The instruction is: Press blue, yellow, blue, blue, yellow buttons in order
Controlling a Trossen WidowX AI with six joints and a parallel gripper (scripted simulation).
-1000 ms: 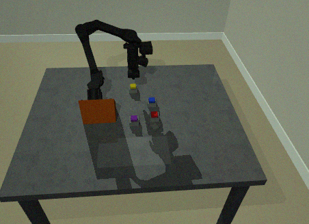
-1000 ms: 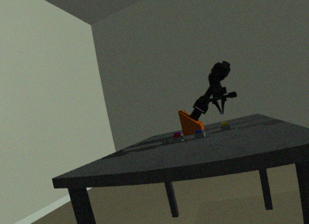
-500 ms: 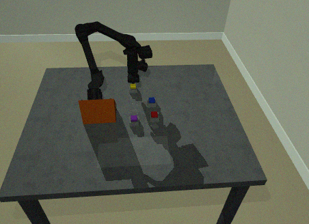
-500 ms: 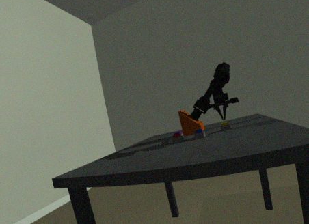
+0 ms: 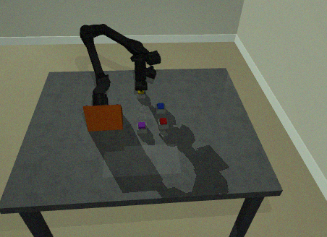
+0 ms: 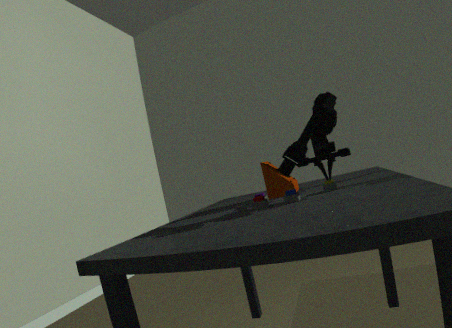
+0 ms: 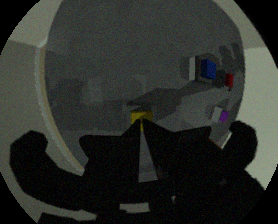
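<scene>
Now: gripper tip 1 cm above the yellow button. The rest, counted from my gripper tip: red button (24 cm to the right, 11 cm ahead); then purple button (27 cm to the right, 1 cm ahead); then blue button (13 cm to the right, 10 cm ahead).
</scene>
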